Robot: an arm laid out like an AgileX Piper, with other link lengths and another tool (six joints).
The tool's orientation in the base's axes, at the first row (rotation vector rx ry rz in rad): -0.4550, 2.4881, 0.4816
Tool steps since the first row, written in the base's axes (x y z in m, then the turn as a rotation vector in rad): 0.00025, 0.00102, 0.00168, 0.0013, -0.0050, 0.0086; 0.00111, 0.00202, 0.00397, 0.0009, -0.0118, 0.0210; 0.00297, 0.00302, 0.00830, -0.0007, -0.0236, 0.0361; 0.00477, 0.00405, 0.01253, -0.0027, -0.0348, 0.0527; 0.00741, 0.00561, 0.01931, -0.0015, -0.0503, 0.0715
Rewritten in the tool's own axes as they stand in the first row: -0.00139, 0.00119, -0.00076, -0.0049, -0.0029, -0.0082; -0.00361, 0.00226, -0.00172, -0.0104, -0.0057, -0.0210; -0.00779, 0.00340, -0.00381, -0.0153, -0.0118, -0.0386; -0.01188, 0.00456, -0.00584, -0.0210, -0.0169, -0.0572; -0.01822, 0.00645, -0.00925, -0.0295, -0.0265, -0.0779
